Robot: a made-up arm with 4 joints.
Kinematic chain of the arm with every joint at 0, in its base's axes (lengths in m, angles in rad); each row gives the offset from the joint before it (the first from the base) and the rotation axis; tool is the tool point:
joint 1: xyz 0 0 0.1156 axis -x
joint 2: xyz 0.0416 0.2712 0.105 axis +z
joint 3: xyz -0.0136 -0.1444 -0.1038 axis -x
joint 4: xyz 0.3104 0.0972 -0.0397 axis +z
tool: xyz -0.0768 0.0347 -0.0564
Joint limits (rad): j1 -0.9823..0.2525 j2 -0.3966..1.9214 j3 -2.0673..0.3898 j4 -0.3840..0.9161
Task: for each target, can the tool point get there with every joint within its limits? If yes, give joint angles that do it. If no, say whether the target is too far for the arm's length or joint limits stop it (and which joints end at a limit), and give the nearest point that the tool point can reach.
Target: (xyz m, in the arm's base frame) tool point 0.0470 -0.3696 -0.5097
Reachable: no: joint limits stop it (at a limit: joint 1, joint 2, joint 3, joint 4) | nearest point 0.1975 0.0379 -0.0073 | short by 0.664 m
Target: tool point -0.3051 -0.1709 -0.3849
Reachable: no: joint limits stop it (at a limit: joint 1, joint 2, joint 3) | nearest point 0.1971 0.0512 -0.0166 | short by 0.661 m
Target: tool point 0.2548 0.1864 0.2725
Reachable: yes | joints -0.1642 -0.0687 -1.5596 0.0986
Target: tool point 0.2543 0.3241 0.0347
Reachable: yes | joints -0.0451 0.4559 0.0052 0.4484
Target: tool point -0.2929 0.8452 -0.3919
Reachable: no: too far | nearest point -0.0139 0.4533 -0.1489 | short by 0.539 m
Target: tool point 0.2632 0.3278 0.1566
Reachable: yes | joints -0.3655 0.4898 -0.2137 0.8162
